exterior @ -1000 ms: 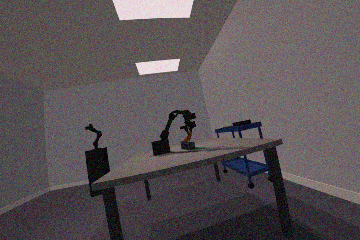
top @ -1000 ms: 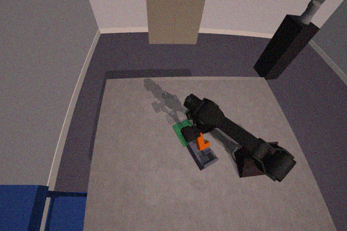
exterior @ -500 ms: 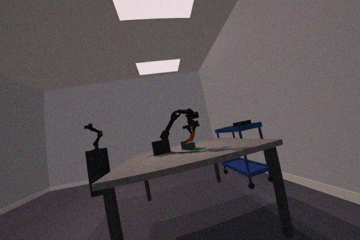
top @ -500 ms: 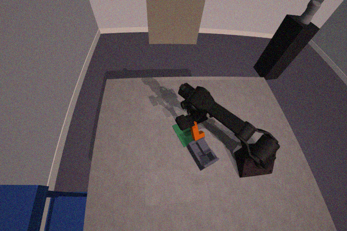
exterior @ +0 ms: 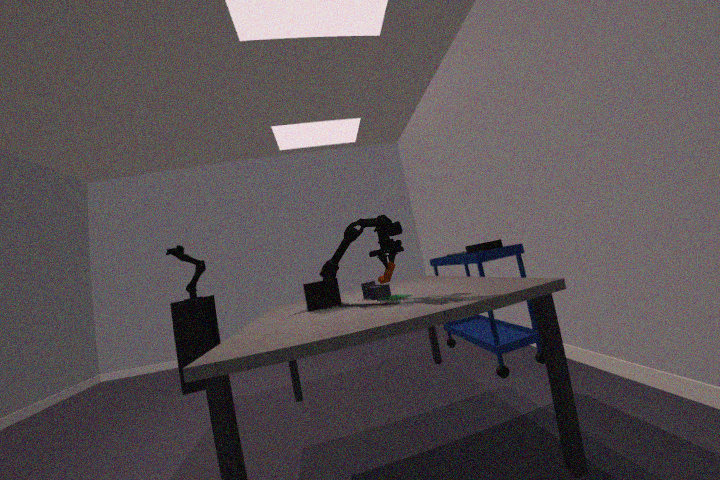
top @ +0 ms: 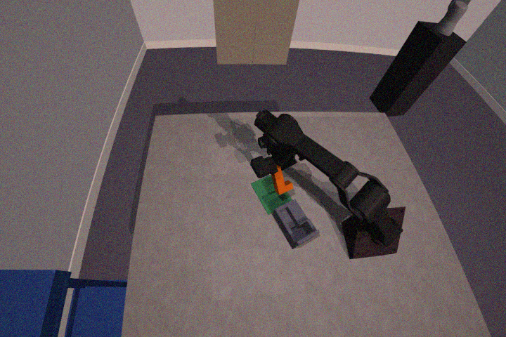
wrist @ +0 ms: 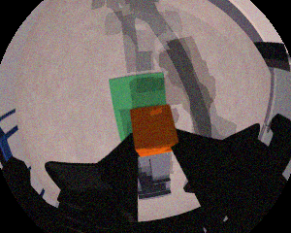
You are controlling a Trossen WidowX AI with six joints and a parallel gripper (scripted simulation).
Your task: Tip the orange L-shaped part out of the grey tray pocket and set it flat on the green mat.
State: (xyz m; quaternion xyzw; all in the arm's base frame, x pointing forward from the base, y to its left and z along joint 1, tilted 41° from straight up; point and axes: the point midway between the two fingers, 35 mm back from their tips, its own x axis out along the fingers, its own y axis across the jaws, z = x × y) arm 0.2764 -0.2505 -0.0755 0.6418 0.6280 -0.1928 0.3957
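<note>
Now: gripper tip 1 cm to the right of the green mat and 17 cm above it. The rest, counted from my gripper tip: orange L-shaped part 2 cm behind, 2 cm to the left, 3 cm below.
</note>
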